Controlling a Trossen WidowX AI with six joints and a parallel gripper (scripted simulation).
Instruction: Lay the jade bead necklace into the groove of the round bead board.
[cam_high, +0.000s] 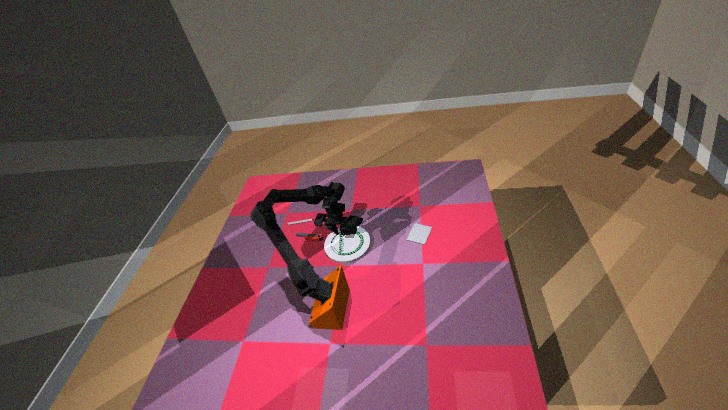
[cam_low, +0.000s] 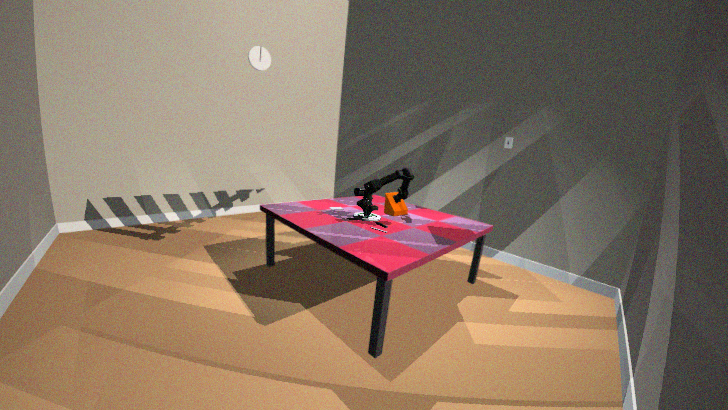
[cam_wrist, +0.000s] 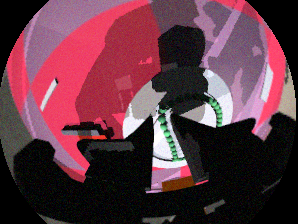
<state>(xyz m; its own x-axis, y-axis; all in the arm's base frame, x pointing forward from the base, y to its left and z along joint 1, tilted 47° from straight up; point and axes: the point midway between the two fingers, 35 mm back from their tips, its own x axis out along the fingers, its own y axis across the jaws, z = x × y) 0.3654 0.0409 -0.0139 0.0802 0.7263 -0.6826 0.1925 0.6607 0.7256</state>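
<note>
Now: the round white bead board 5 cm behind my gripper tip, 3 cm to the right of it and 1 cm below it. Also, from my gripper tip: red-handled tool 14 cm to the left, 1 cm below; then flat grey pad 1 cm behind, 34 cm to the right, 1 cm below; then thin white rod 10 cm ahead, 21 cm to the left, 1 cm below.
</note>
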